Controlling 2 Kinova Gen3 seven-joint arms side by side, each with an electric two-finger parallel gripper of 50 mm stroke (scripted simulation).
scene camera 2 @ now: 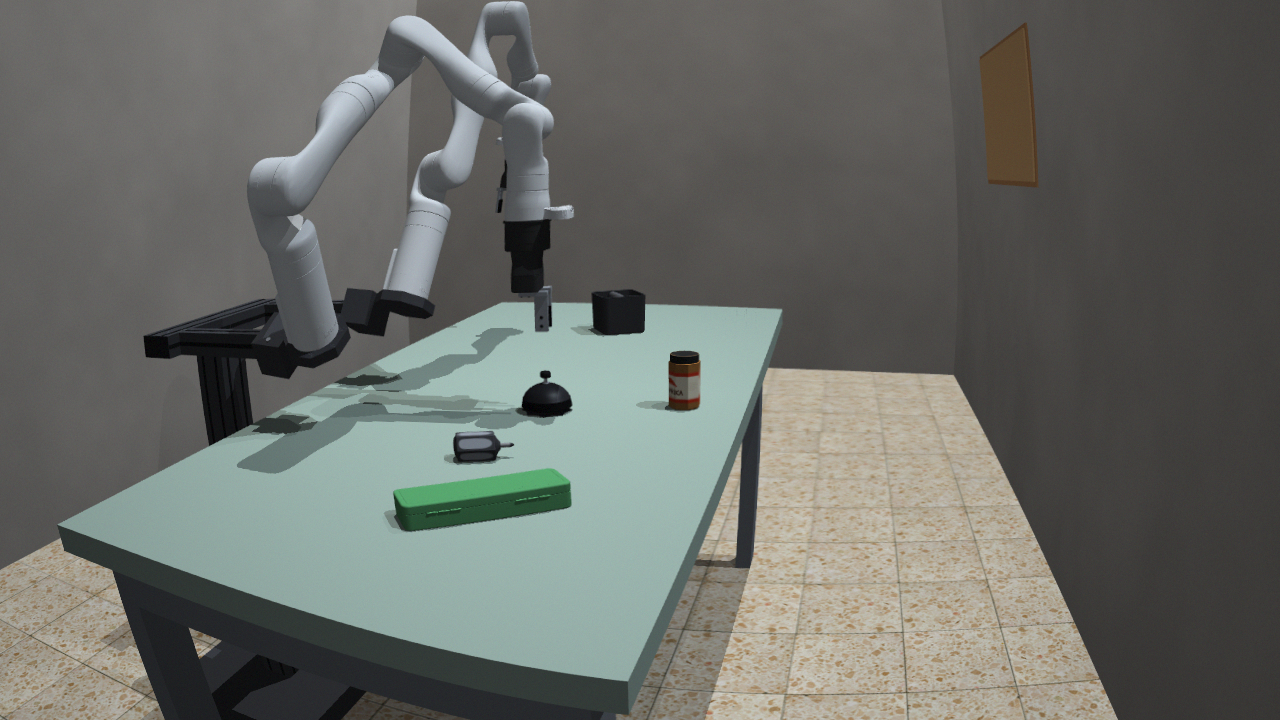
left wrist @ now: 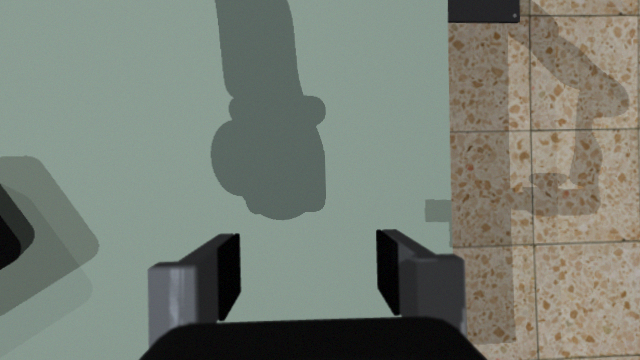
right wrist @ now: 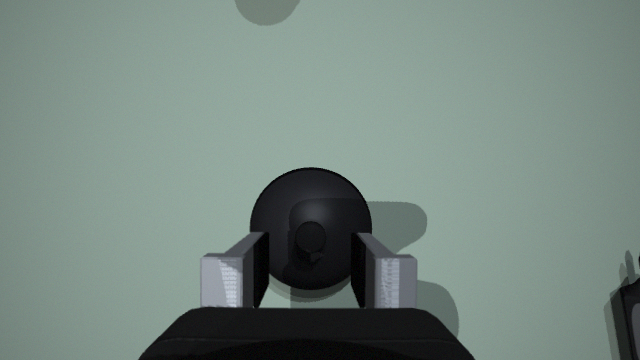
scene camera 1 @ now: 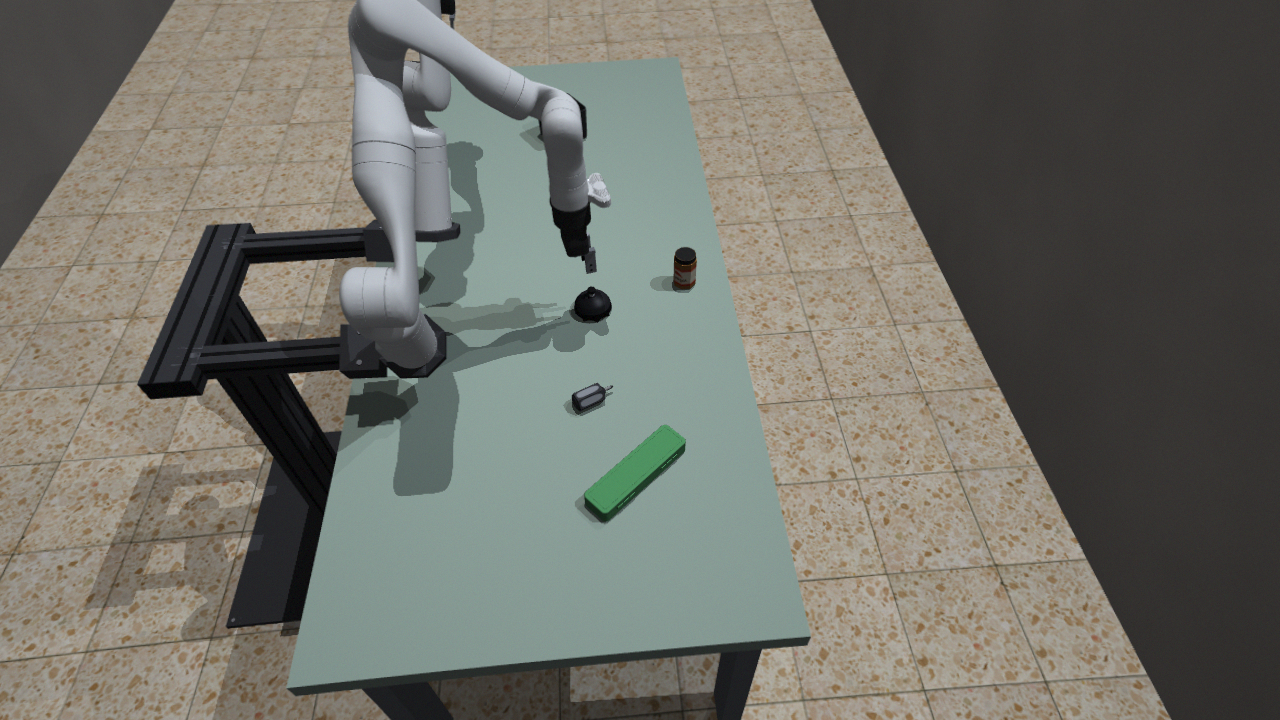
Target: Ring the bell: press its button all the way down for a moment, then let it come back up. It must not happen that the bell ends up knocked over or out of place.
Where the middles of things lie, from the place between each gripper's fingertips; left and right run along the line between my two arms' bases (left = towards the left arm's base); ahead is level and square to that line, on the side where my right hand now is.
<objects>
The black domed bell (scene camera 2: 547, 399) lies 110 mm below my right hand (scene camera 2: 543, 328). Also, from my right hand: black box (scene camera 2: 612, 315): 60 mm behind, 690 mm to the left, 110 mm below; jar (scene camera 2: 684, 366): 220 mm ahead, 70 mm to the left, 110 mm below.
My left gripper is now 28 cm short of the black box, 1 cm to the right of it and 27 cm above it. From my left hand the other things lie so: black domed bell (33 cm ahead, 68 cm to the right, 27 cm below); jar (55 cm ahead, 61 cm to the right, 27 cm below).
</objects>
